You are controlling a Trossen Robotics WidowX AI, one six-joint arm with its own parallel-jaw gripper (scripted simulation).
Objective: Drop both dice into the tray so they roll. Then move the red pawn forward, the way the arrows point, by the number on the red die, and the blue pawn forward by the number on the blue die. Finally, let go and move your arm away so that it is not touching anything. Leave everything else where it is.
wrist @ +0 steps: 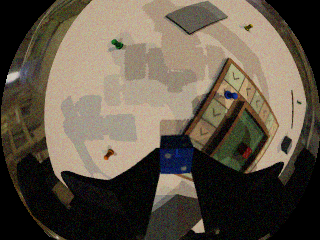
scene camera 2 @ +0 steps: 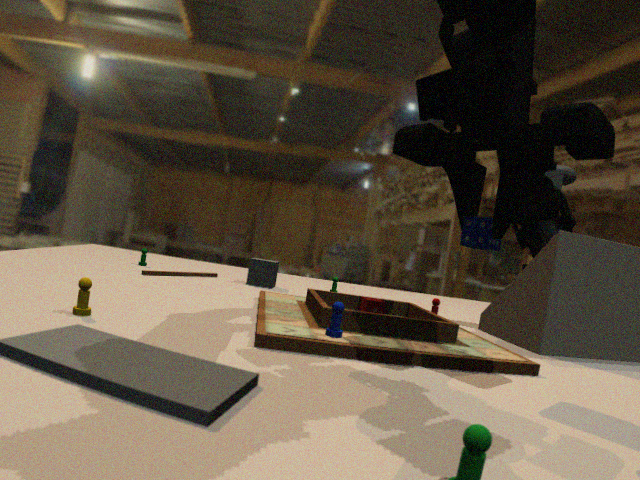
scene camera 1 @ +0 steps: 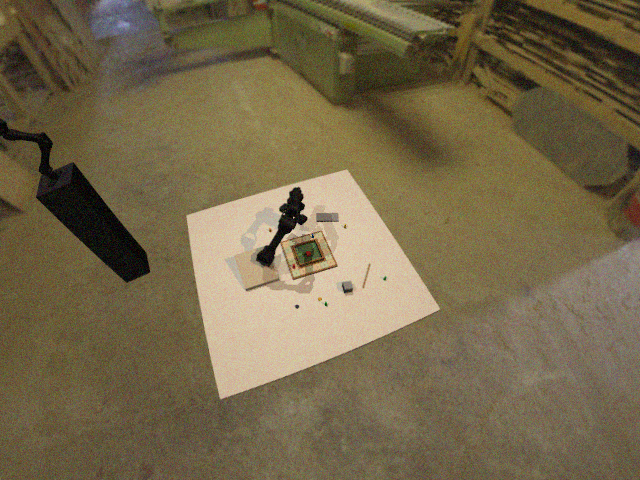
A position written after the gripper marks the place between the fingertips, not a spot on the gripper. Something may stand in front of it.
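Scene camera 2 shows a flat grey slab point(scene camera 2: 196, 390) together with the gripper point(scene camera 2: 481, 237). The wrist view shows the slab point(wrist: 189, 23) and the gripper point(wrist: 175, 152) too.
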